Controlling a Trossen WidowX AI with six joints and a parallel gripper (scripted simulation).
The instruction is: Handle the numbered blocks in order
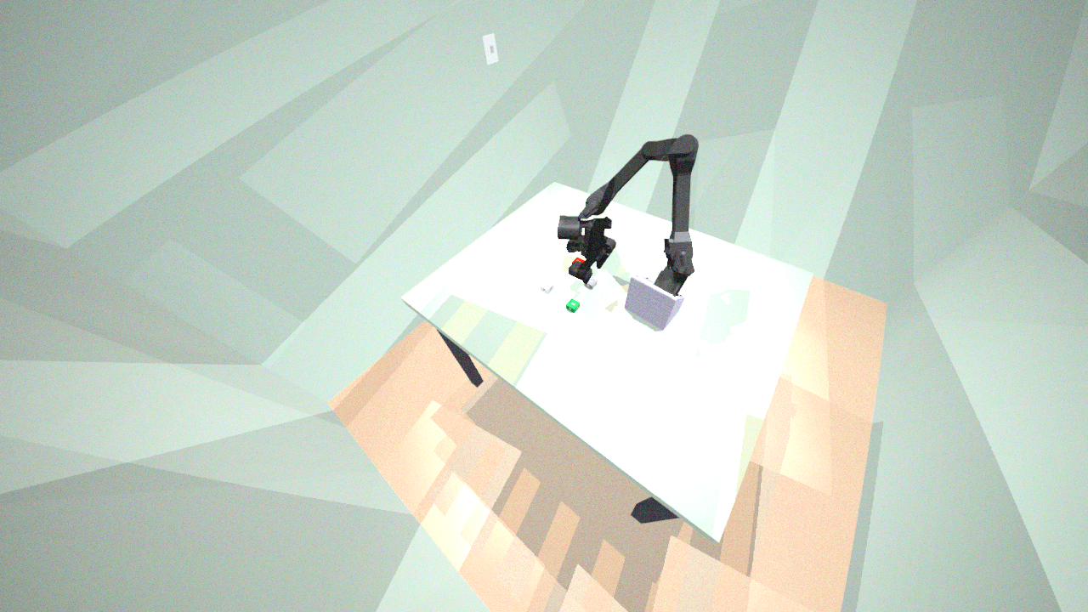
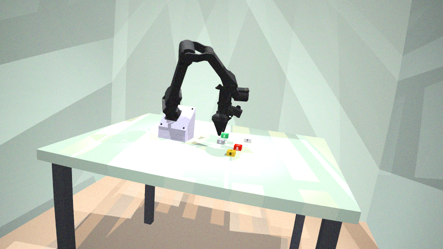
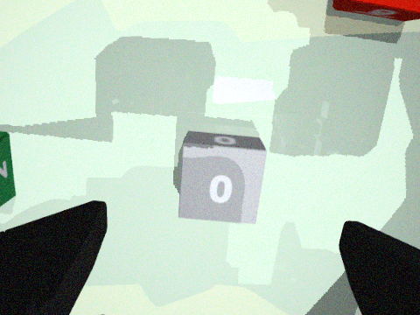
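The grey block marked 0 is 3 cm below my gripper tip. From my gripper tip the other things lie so: red block: 10 cm ahead, 4 cm to the right, 3 cm below; then white block marked 7: 10 cm ahead, 11 cm to the left, 3 cm below; then green block: 2 cm behind, 11 cm to the left, 3 cm below.
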